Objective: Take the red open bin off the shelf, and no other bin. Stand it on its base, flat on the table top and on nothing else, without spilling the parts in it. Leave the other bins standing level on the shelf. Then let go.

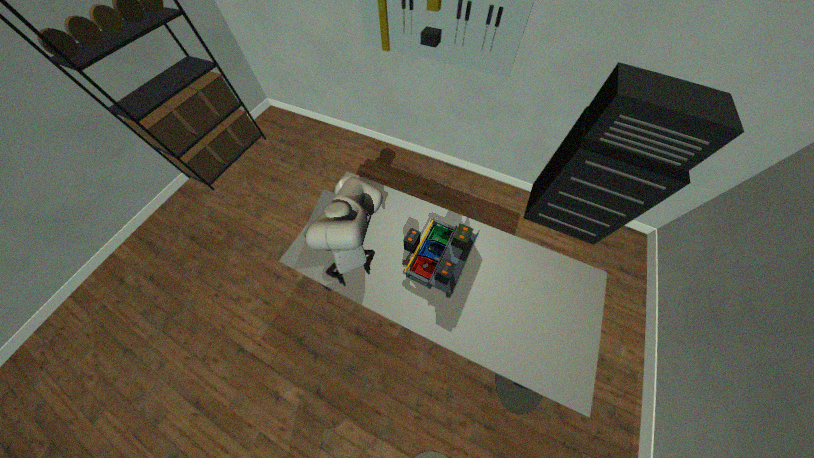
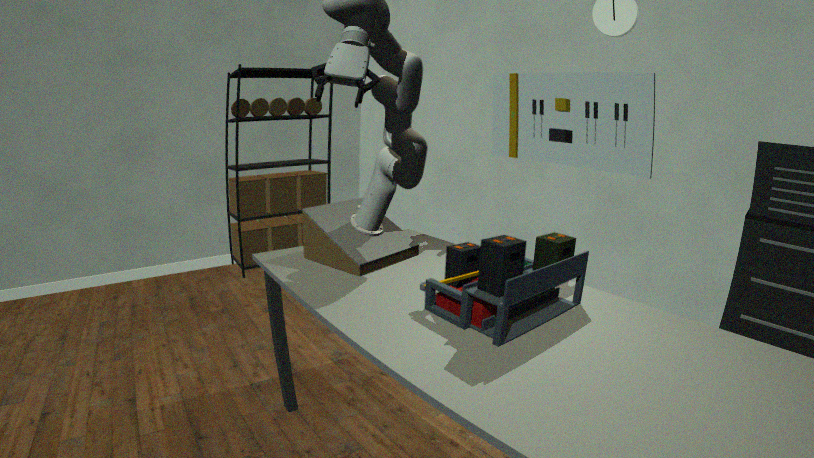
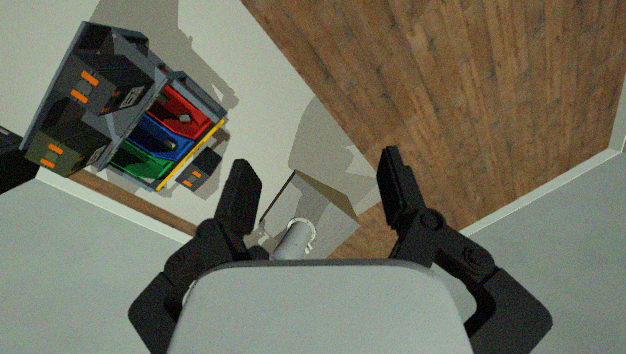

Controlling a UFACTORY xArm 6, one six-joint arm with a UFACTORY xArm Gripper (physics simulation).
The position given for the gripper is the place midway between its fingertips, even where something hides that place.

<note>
In view: the gripper (image 1: 355,277), a red open bin (image 2: 481,309), a green bin (image 3: 130,157), a blue bin (image 3: 150,134), a dark box (image 2: 463,258) and a dark box (image 2: 501,251).
The gripper is seen too in image 3 (image 3: 314,166).
</note>
